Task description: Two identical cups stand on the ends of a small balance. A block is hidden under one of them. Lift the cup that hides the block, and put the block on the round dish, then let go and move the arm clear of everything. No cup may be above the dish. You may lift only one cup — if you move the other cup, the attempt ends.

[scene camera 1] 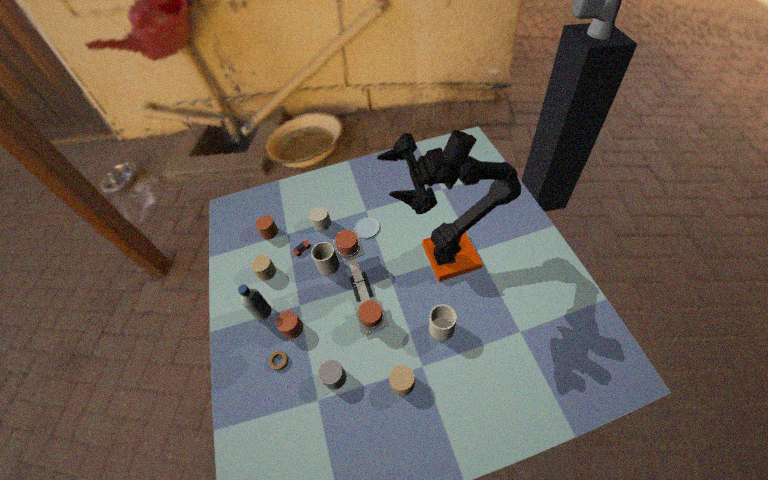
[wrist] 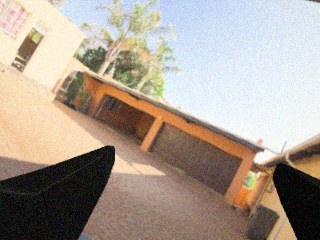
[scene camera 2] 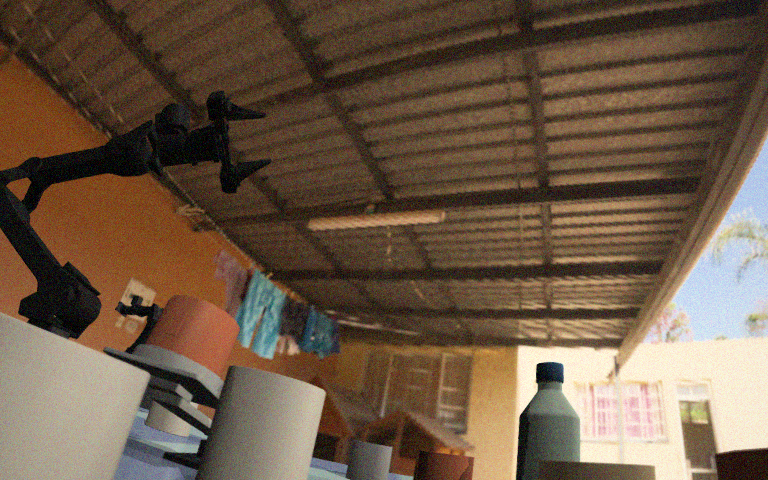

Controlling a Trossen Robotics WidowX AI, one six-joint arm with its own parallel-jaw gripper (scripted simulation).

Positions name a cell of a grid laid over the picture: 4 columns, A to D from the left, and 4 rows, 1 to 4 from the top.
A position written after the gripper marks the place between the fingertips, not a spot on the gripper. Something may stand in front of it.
Observation:
The gripper (scene camera 2: B2) is open and holds nothing. Also in view: a cup (scene camera 2: A3) and a grey balance (scene camera 2: A4).
The grey balance shows as well in scene camera 1 (scene camera 1: B3). The gripper is seen too in scene camera 1 (scene camera 1: B2) and in the wrist view (wrist: C3).

